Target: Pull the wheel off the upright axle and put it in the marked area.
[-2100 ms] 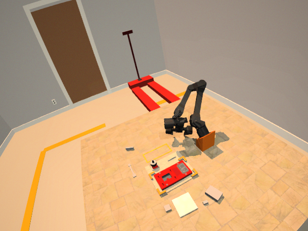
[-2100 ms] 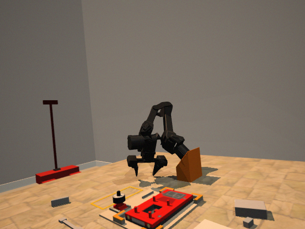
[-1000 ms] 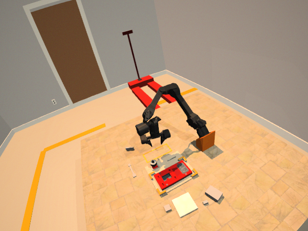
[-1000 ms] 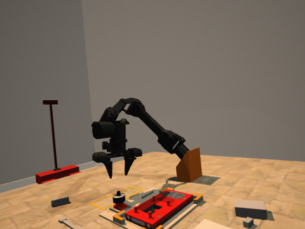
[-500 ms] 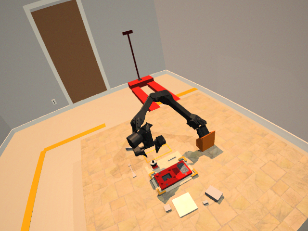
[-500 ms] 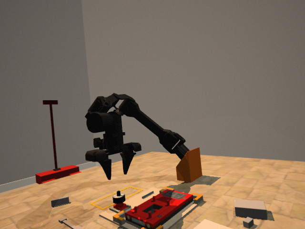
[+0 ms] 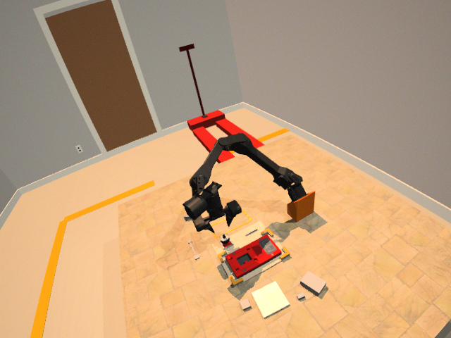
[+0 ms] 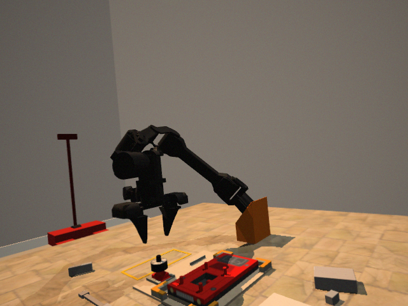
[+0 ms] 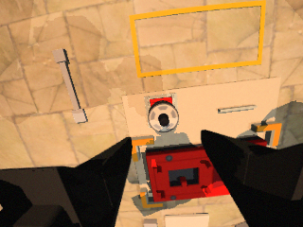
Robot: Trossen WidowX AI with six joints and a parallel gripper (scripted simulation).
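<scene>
My gripper tip is 6 cm above the wheel. Also, from my gripper tip: cream square plate 31 cm to the left, 10 cm below, 2 cm behind; wrench 14 cm ahead, 10 cm below, 6 cm to the right; upright axle 7 cm below.
</scene>
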